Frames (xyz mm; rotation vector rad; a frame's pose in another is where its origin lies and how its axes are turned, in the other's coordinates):
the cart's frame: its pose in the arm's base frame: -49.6 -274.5 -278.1 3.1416 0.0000 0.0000
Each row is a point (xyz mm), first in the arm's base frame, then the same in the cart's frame.
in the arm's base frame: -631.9 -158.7 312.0
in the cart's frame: -582.3 -115.8 -590.1
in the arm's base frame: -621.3 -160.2 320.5
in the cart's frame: -571.7 -114.3 -598.6
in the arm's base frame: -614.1 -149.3 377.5
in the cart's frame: -564.5 -125.2 -655.6
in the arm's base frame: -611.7 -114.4 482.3
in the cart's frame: -562.1 -160.1 -760.4
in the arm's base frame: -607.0 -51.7 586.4
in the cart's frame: -557.4 -222.8 -864.5
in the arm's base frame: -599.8 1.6 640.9
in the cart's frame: -550.2 -276.1 -919.0
